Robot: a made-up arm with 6 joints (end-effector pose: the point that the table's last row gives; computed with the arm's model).
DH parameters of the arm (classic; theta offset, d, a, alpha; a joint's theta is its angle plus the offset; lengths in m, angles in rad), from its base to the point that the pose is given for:
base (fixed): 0 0 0 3.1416
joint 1: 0 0.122 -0.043 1.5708
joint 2: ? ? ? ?
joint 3: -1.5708 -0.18 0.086 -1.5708
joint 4: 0 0.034 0.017 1.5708
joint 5: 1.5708 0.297 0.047 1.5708
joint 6: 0 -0.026 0.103 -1.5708
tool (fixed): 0 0.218 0 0
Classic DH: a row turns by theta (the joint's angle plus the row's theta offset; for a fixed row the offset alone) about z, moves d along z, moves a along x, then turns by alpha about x.
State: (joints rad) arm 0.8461 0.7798 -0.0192 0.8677 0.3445 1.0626
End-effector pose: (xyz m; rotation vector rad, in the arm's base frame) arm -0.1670 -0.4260 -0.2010 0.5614 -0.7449 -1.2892
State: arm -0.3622 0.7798 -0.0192 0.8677 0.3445 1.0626
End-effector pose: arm 0.3391 -0.3072 -0.2010 0.8210 -0.2728 -0.1626
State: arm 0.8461 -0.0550 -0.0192 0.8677 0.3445 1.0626
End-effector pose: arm -0.1829 -0.4080 0.0111 0.3979 -1.5352 -0.8252
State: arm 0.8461 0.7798 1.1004 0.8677 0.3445 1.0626
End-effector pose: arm 0.2070 -0.5405 -0.5309 1.5296 -0.5454 -0.5404
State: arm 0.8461 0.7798 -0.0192 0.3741 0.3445 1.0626
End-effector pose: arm 0.0461 -0.3814 -0.0971 0.3088 -0.5315 -0.9207
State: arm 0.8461 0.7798 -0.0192 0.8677 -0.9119 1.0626
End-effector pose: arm -0.0577 -0.4567 -0.1916 -0.1427 0.2354 -2.0053
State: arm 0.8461 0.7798 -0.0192 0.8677 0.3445 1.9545
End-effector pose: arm -0.1884 -0.2225 -0.2383 -0.0541 -1.4678 -1.5341
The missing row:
joint 2: 0 0.069 0.306 1.5708
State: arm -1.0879 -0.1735 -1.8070 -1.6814 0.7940 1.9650
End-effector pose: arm 0.1279 0.5260 -0.1015 -0.5068 -0.7226 0.9232
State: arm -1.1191 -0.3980 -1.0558 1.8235 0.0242 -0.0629
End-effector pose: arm 0.3392 -0.1909 -0.4334 2.1593 -0.0686 0.3071
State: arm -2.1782 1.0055 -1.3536 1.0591 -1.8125 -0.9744
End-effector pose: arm 0.2510 -0.2995 -0.0953 0.3831 0.9911 -1.0892
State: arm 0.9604 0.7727 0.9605 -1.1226 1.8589 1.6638
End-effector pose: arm 0.2994 -0.0510 -0.1464 1.4702 -0.3633 1.3141
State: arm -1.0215 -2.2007 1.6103 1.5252 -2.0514 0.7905
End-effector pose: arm -0.3799 -0.3018 0.7051 0.6374 -1.2844 0.3196
